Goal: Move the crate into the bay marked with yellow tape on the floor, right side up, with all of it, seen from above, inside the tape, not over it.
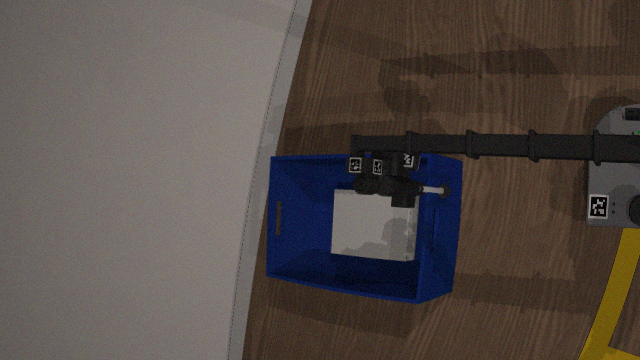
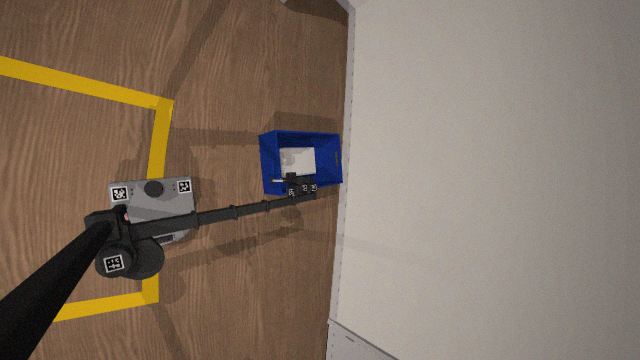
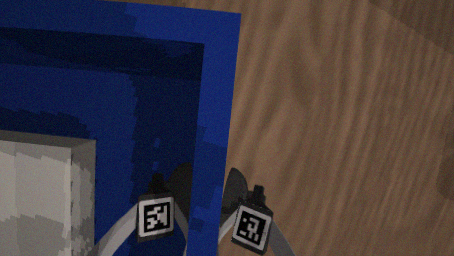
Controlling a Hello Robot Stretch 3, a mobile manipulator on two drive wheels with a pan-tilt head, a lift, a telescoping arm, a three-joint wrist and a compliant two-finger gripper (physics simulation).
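Frame: origin at the robot's base, x down, y back, z left, level; millimetres.
Seen in the pictures: gripper, fingertip midpoint: (image 1: 441,191) (image 2: 273,180); robot's base, origin of the base link: (image 1: 639,209) (image 2: 153,187).
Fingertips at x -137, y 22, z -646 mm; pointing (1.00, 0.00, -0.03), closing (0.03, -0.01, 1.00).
Pixels of each thing's top centre, then the offset from my fingertips to it. "*": a spot on its surface instead.
- blue crate, middle of its top: (image 1: 338,225) (image 2: 314,160) dx -83, dy -111, dz -290 mm
- white box, middle of its top: (image 1: 369,224) (image 2: 300,161) dx +66, dy -111, dz -290 mm
- yellow tape, surface spot: (image 1: 612,295) * dx +136, dy -272, dz +588 mm
The blue crate (image 1: 442,225) (image 2: 270,160) (image 3: 215,90) stands right side up on the wooden floor, outside the tape, with its far end close to the pale wall. A white box (image 1: 370,220) (image 2: 300,157) (image 3: 35,190) lies inside it. My gripper (image 1: 446,191) (image 2: 272,180) (image 3: 208,184) is shut on the crate's end wall on the side nearer my base, close to one corner. One finger is inside the crate and one outside. The yellow tape (image 1: 612,295) (image 2: 159,145) marks the bay; part of its outline is hidden by my base and mast.
The pale wall (image 1: 125,175) (image 2: 475,150) runs along the crate's far end. My grey base (image 2: 175,200) stands over the tape side nearest the crate. My extended arm (image 1: 500,145) (image 2: 217,215) passes along one long side of the crate.
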